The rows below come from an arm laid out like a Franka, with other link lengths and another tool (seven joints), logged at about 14 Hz.
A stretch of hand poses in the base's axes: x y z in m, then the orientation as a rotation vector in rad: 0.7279, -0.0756, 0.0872, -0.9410, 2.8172, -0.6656; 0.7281, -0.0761, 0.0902, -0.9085, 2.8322, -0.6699; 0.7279, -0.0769, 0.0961, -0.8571, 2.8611, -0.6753; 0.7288, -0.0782, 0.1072, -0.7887, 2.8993, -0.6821; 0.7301, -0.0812, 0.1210, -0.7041, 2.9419, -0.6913; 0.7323, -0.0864, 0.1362, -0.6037, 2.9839, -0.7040; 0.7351, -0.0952, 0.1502, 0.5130, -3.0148, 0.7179; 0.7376, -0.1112, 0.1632, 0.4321, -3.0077, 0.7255; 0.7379, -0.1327, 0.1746, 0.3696, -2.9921, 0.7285; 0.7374, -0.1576, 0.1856, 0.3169, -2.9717, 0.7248; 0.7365, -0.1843, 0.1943, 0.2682, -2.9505, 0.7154; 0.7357, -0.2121, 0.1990, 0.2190, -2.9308, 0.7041; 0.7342, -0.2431, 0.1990, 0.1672, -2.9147, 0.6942; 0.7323, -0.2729, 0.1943, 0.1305, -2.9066, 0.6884
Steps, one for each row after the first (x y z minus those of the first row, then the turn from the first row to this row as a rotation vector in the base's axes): 0.0002, -0.0005, 0.0030, -0.0009, -0.0006, -0.0239; 0.0000, -0.0013, 0.0089, -0.0024, 0.0038, -0.0636; 0.0009, -0.0026, 0.0200, -0.0046, 0.0111, -0.1163; 0.0022, -0.0056, 0.0338, -0.0080, 0.0185, -0.1795; 0.0044, -0.0108, 0.0490, -0.0131, 0.0230, -0.2515; 0.0072, -0.0196, 0.0630, -0.0194, 0.0244, -0.3145; 0.0097, -0.0356, 0.0760, -0.0279, 0.0275, -0.3674; 0.0100, -0.0571, 0.0874, -0.0371, 0.0385, -0.4099; 0.0095, -0.0820, 0.0984, -0.0446, 0.0557, -0.4474; 0.0086, -0.1087, 0.1071, -0.0491, 0.0755, -0.4829; 0.0078, -0.1365, 0.1118, -0.0517, 0.0940, -0.5189; 0.0063, -0.1675, 0.1118, -0.0530, 0.1078, -0.5563; 0.0044, -0.1973, 0.1071, -0.0529, 0.1137, -0.5823
